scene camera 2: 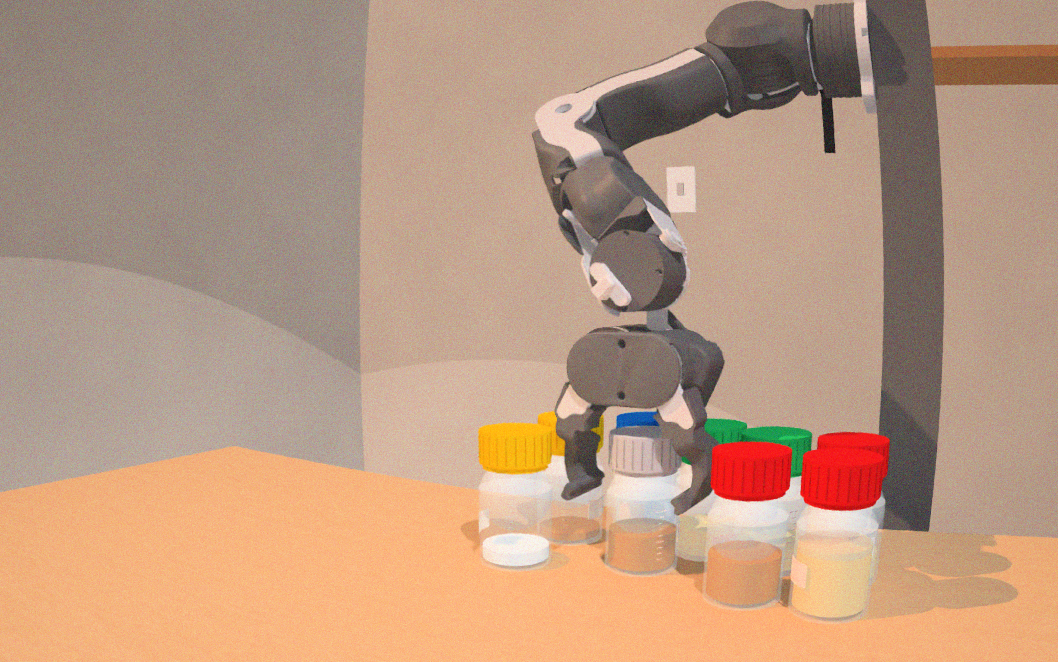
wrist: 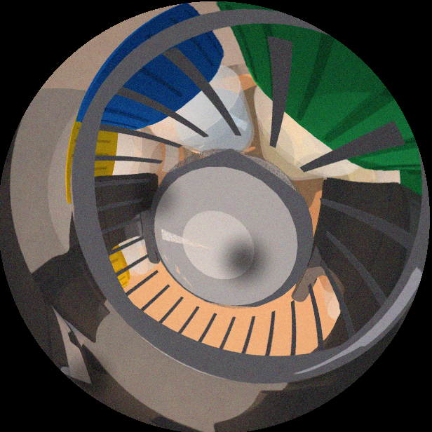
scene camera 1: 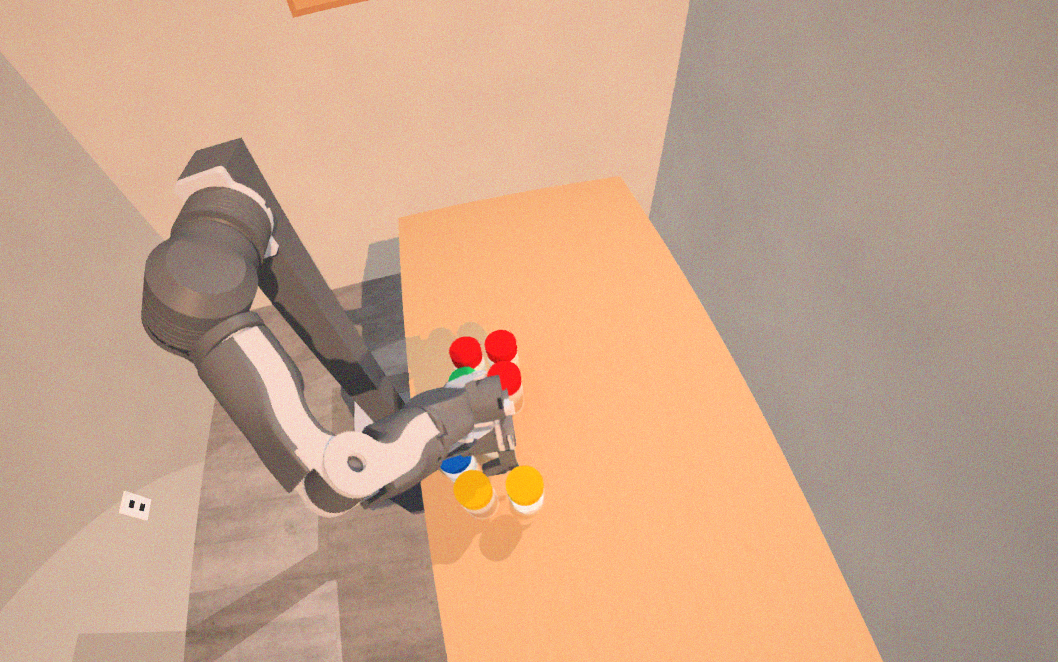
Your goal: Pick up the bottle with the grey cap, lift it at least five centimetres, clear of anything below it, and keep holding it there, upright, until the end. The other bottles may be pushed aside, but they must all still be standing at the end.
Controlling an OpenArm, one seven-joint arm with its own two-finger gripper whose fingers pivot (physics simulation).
Path:
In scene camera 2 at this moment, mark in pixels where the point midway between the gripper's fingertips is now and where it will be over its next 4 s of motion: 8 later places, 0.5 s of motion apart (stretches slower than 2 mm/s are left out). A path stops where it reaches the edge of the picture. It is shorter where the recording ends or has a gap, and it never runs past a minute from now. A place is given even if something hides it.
The gripper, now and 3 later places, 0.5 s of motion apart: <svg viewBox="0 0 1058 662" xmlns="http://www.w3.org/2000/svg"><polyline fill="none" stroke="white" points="635,499 636,475 636,437 636,362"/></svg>

